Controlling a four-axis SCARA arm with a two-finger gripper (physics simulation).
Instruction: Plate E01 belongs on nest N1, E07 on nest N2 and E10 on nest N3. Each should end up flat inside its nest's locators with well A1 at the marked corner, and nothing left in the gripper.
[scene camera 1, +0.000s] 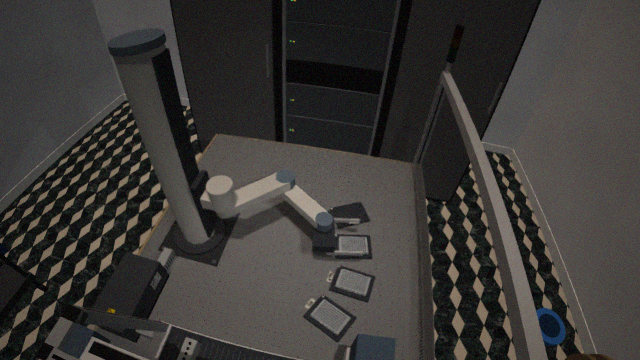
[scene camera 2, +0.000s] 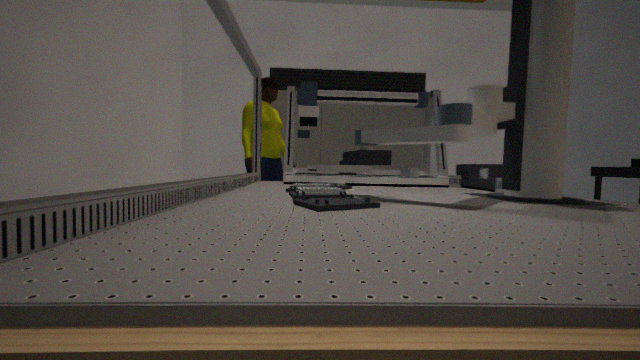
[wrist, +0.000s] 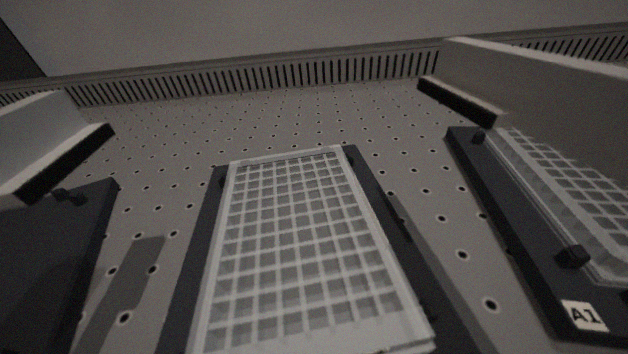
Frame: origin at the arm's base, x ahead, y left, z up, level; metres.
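Where they show: gripper, fingertip midpoint: (scene camera 1: 361, 236) (scene camera 2: 311, 167) (wrist: 268, 86); arm's base, link origin: (scene camera 1: 200, 233).
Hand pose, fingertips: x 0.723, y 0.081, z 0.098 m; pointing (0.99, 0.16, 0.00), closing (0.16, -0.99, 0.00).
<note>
Things, the pixels of their top centre, and the offset from my fingertips. "spot": a spot on its surface instead. Level surfaces: height alone.
- Plate E07, top centre: (wrist: 293, 215) (scene camera 2: 319, 188) (scene camera 1: 353, 244) 0.024 m back, 0.004 m right, 0.059 m down
- empty nest, top centre: (scene camera 2: 336, 196) (scene camera 1: 350, 212) 0.056 m back, 0.176 m left, 0.063 m down
- clear plate, top centre: (wrist: 613, 169) (scene camera 2: 312, 184) (scene camera 1: 353, 281) 0.004 m back, 0.184 m right, 0.059 m down
- frontmost nest, surface spot: (scene camera 1: 337, 337) spot: 0.035 m back, 0.420 m right, 0.073 m down
- perforated table, surface height: 0.085 m down
- blue-grey box, surface spot: (scene camera 1: 374, 347) spot: 0.011 m ahead, 0.571 m right, 0.403 m up
- dark box, surface spot: (scene camera 1: 131, 285) spot: 0.821 m back, 0.458 m right, 0.030 m up
My gripper (scene camera 1: 362, 238) (wrist: 268, 86) is open and empty, raised above plate E07, one finger on either side. Plate E07 (scene camera 1: 354, 244) (wrist: 300, 240) looks flat between the locators of its dark nest (scene camera 1: 369, 256) (wrist: 187, 285); its code and that nest's marked corner do not show. An empty nest (scene camera 1: 352, 212) (wrist: 45, 250) lies behind it. On the other side, a clear plate (scene camera 1: 353, 282) (wrist: 590, 200) sits in a nest (scene camera 1: 368, 298) (wrist: 505, 210) with an A1 tag at its near-left corner. Another plate (scene camera 1: 329, 316) sits in the frontmost nest (scene camera 1: 337, 337). Their codes are unreadable.
The nests stand on a perforated table (scene camera 1: 260, 285) (scene camera 2: 320, 250) (wrist: 320, 117). A slotted rail (scene camera 1: 421, 280) (scene camera 2: 125, 202) (wrist: 250, 77) runs beyond them. A blue-grey box (scene camera 1: 374, 347) stands near the front. The arm's column (scene camera 1: 162, 145) (scene camera 2: 547, 100) and a dark box (scene camera 1: 131, 285) are at the left in scene camera 1.
</note>
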